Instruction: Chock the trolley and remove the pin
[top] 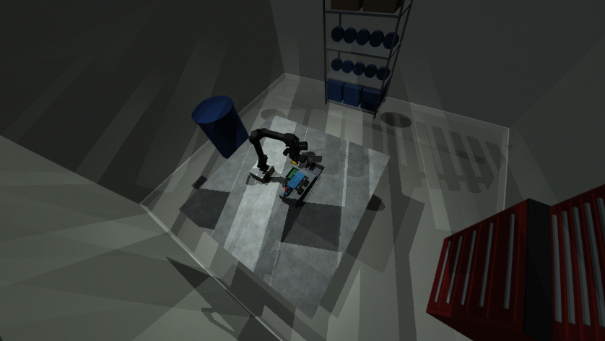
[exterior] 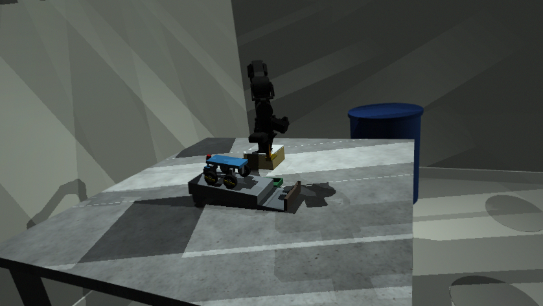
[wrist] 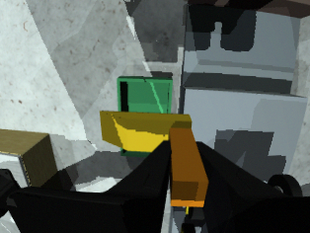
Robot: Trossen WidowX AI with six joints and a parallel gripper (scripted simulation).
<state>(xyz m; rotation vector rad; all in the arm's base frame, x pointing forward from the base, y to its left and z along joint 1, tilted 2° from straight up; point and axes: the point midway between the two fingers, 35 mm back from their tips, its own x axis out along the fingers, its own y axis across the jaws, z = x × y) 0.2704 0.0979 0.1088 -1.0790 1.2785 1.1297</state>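
Right now the yellow chock is 20 mm behind my gripper tip and 10 mm below it. The rest, counted from my gripper tip: brown stop board 120 mm below, 100 mm to the left, 100 mm ahead; then trolley 150 mm to the right, 60 mm ahead, 40 mm below; then green tray 160 mm below, 40 mm to the right, 40 mm behind.
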